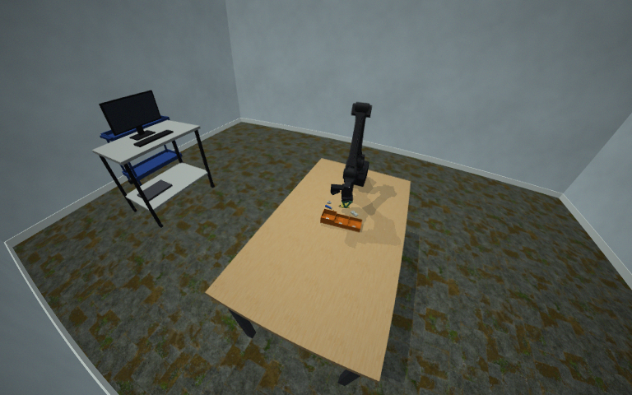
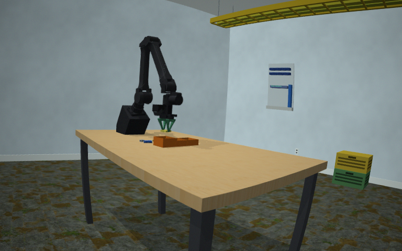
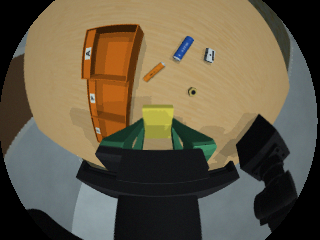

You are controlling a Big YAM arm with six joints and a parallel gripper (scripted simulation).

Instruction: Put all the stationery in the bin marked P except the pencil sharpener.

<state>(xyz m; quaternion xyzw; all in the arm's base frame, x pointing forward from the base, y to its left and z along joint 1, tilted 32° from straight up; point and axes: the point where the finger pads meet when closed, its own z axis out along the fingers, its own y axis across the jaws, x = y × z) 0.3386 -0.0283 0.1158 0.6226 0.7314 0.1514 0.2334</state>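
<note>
Now: the orange bin 10 cm ahead of my hand, 5 cm below it and 1 cm to the right of it. The rest, counted from my hand: white dotted tile: 7 cm to the left, 7 cm below, 1 cm behind; then orange stick: 7 cm below, 6 cm to the right, 2 cm ahead; then yellow pad: right at my hand.
</note>
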